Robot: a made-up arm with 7 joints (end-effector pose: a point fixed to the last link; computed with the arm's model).
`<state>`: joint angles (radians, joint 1 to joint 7).
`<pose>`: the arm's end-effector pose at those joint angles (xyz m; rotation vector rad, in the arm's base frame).
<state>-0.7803 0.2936 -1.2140 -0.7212 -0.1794 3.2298 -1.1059</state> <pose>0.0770 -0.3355 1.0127 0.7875 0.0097 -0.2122</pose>
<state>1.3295 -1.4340 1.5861 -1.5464 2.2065 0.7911 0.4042</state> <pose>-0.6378 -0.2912 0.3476 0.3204 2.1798 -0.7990</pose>
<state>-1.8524 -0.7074 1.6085 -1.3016 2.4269 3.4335 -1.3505</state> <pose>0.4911 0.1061 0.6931 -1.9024 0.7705 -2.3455</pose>
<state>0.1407 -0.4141 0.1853 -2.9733 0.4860 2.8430 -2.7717</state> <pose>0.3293 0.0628 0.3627 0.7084 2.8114 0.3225</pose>
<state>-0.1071 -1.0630 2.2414 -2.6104 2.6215 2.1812 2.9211</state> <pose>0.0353 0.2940 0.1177 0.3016 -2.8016 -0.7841</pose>
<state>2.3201 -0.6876 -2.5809 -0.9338 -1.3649 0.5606 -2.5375</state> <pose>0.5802 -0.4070 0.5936 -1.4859 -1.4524 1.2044</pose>
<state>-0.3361 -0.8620 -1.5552 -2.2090 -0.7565 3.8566 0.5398</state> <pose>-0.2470 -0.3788 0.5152 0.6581 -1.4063 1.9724</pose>
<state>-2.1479 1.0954 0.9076 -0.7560 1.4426 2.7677 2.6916</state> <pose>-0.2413 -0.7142 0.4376 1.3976 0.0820 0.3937</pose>
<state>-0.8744 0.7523 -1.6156 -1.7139 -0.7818 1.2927 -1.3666</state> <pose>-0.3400 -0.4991 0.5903 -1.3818 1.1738 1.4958</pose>
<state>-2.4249 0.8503 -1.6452 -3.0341 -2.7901 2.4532 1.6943</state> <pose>0.0034 0.1924 0.2174 -0.5718 2.1245 1.5693</pose>
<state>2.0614 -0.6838 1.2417 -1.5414 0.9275 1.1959 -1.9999</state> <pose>-0.4320 -0.3592 0.7402 2.7664 -1.1885 0.4165</pose>
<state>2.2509 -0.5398 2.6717 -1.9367 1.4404 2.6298 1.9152</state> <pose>0.0639 -0.5813 0.3081 1.4631 2.0178 -0.1179</pose>
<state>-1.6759 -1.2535 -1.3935 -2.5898 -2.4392 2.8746 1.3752</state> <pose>-0.3133 -0.0765 0.4334 0.4873 -1.8151 0.5485</pose>
